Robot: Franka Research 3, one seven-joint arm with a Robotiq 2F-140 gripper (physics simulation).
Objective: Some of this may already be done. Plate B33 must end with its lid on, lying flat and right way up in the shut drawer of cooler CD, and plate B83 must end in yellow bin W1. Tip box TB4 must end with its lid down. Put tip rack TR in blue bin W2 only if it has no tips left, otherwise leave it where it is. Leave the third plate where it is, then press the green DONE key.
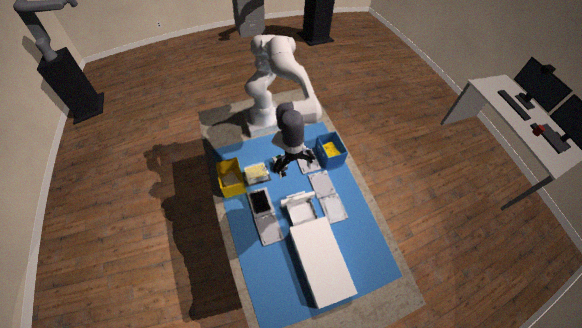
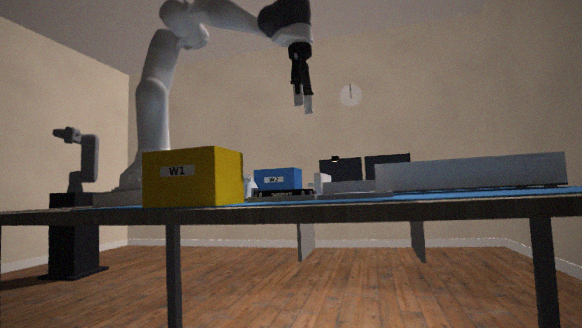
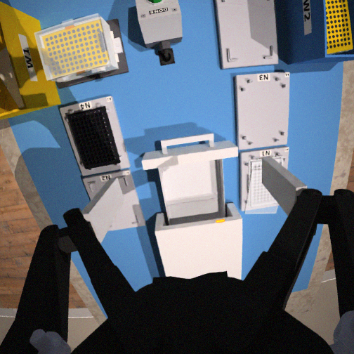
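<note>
My gripper (image 1: 297, 166) (image 2: 303, 108) (image 3: 189, 179) is open and empty, high above the drawer area. The drawer (image 1: 302, 212) (image 3: 190, 175) of the white cooler (image 1: 325, 262) (image 2: 470, 172) (image 3: 200, 252) is pulled out, with no plate in it. A pale plate (image 3: 261, 185) lies on nest N1, a clear edge sticking out beyond it. A black plate (image 1: 260, 201) (image 3: 93, 137) lies on nest N4. The tip box (image 1: 257, 173) (image 3: 77, 50) shows yellow tips under what looks like its lowered clear lid. A yellow rack (image 1: 331, 149) (image 3: 338, 25) is in blue bin W2 (image 2: 290, 173) (image 3: 298, 47). The DONE key (image 3: 156, 1) is green.
Yellow bin W1 (image 1: 220, 181) (image 2: 180, 187) (image 3: 40, 85) stands beside the tip box and holds a greyish object (image 3: 9, 82). Nests N3 (image 1: 322, 184) (image 3: 262, 112) and N2 (image 1: 270, 230) (image 3: 125, 207) hold no plate. Another grey nest (image 3: 247, 32) lies beside W2.
</note>
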